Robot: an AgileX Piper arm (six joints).
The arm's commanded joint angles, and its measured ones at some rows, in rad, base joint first. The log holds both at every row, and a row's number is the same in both.
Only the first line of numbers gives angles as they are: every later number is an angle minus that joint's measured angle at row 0.
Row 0, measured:
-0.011, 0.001, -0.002, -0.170, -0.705, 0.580
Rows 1 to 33, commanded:
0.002, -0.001, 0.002, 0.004, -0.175, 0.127
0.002, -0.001, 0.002, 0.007, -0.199, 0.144
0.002, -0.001, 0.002, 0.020, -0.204, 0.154
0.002, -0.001, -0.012, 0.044, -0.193, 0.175
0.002, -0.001, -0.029, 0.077, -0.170, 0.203
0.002, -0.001, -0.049, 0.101, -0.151, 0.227
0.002, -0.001, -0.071, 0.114, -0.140, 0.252
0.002, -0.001, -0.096, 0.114, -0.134, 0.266
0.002, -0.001, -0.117, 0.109, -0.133, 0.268
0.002, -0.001, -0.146, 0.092, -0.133, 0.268
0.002, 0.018, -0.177, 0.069, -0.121, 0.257
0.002, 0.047, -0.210, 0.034, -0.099, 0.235
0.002, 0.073, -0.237, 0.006, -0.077, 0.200
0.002, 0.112, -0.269, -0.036, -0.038, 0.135
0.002, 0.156, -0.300, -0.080, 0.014, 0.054
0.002, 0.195, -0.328, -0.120, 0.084, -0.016
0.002, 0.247, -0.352, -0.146, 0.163, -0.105
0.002, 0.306, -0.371, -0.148, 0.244, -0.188
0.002, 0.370, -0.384, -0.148, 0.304, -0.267
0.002, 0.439, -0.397, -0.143, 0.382, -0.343
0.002, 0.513, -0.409, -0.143, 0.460, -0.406
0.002, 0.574, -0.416, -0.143, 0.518, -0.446
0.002, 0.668, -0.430, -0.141, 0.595, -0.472
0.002, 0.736, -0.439, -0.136, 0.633, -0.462
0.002, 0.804, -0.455, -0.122, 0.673, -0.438
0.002, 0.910, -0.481, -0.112, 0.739, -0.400
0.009, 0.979, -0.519, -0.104, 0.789, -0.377
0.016, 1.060, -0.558, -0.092, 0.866, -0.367
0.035, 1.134, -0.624, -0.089, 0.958, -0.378
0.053, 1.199, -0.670, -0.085, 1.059, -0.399
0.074, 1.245, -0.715, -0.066, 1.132, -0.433
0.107, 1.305, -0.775, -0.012, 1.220, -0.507
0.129, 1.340, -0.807, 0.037, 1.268, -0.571
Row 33, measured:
0.053, 1.184, -0.663, -0.081, 1.036, -0.409
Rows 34 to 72, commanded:
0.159, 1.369, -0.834, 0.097, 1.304, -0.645
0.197, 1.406, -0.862, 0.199, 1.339, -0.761
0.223, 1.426, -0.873, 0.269, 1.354, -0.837
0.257, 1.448, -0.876, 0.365, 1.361, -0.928
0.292, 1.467, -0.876, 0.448, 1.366, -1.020
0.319, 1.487, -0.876, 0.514, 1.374, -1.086
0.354, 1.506, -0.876, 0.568, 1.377, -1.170
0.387, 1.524, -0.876, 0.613, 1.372, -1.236
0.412, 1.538, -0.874, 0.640, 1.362, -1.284
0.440, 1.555, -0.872, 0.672, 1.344, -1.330
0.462, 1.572, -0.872, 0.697, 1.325, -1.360
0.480, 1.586, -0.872, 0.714, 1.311, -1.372
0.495, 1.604, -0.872, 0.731, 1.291, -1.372
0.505, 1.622, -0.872, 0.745, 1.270, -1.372
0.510, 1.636, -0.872, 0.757, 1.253, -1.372
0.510, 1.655, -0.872, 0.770, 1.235, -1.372
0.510, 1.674, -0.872, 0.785, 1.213, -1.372
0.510, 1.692, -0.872, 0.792, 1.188, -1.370
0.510, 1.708, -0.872, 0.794, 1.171, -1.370
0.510, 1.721, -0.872, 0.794, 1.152, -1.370
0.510, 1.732, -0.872, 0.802, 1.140, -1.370
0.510, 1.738, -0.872, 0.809, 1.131, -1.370
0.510, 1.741, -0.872, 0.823, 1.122, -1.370
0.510, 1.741, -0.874, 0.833, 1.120, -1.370
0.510, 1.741, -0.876, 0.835, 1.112, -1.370
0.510, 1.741, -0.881, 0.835, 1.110, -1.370
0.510, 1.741, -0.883, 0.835, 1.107, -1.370
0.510, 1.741, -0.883, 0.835, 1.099, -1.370
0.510, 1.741, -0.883, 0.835, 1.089, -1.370
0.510, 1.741, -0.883, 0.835, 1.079, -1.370
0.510, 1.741, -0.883, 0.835, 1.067, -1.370
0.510, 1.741, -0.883, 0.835, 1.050, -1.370
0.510, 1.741, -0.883, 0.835, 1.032, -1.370
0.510, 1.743, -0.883, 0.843, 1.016, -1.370
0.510, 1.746, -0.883, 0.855, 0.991, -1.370
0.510, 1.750, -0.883, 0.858, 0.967, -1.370
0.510, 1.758, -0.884, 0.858, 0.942, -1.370
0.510, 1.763, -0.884, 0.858, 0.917, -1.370
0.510, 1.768, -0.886, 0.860, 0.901, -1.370
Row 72, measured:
0.509, 1.749, -0.876, 0.845, 0.982, -1.358
